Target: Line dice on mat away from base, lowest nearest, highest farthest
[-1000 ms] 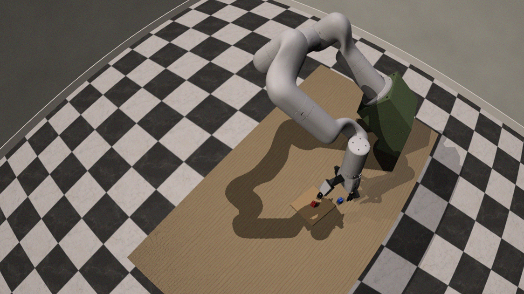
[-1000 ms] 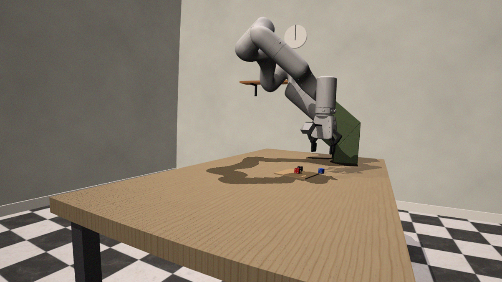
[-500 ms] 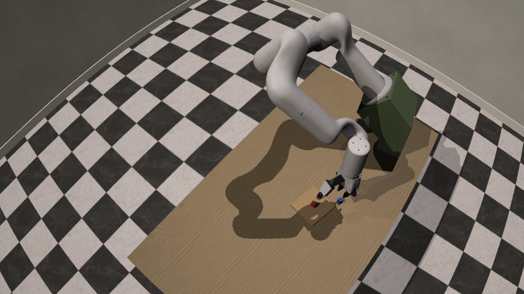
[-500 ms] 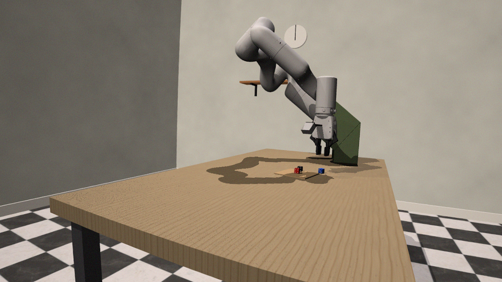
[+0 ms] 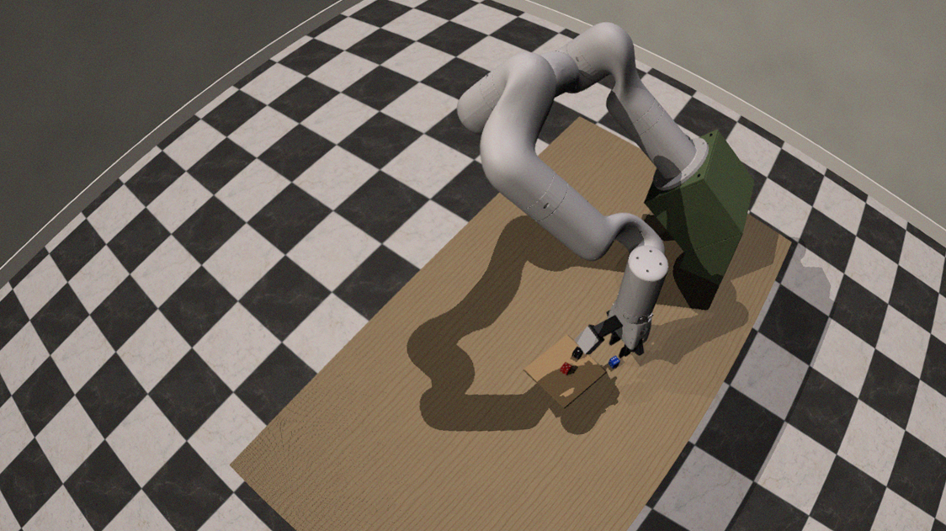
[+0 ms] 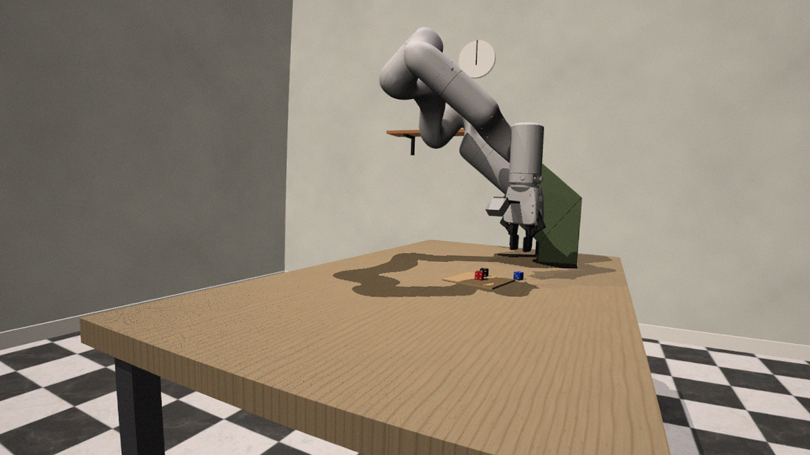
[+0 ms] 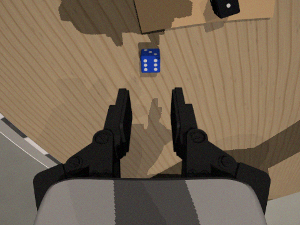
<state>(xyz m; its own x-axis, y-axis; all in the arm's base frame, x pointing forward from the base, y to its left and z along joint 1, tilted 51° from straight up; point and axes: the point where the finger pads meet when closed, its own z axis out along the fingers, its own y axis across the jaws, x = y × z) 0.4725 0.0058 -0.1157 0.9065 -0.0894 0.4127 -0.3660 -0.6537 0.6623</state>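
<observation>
The blue die is 90 mm below my hand. The rest, counted from my hand: tan mat (100 mm below, 90 mm to the right, 80 mm ahead); red die (90 mm to the right, 80 mm below, 80 mm ahead); black die (90 mm to the right, 80 mm below, 30 mm ahead).
</observation>
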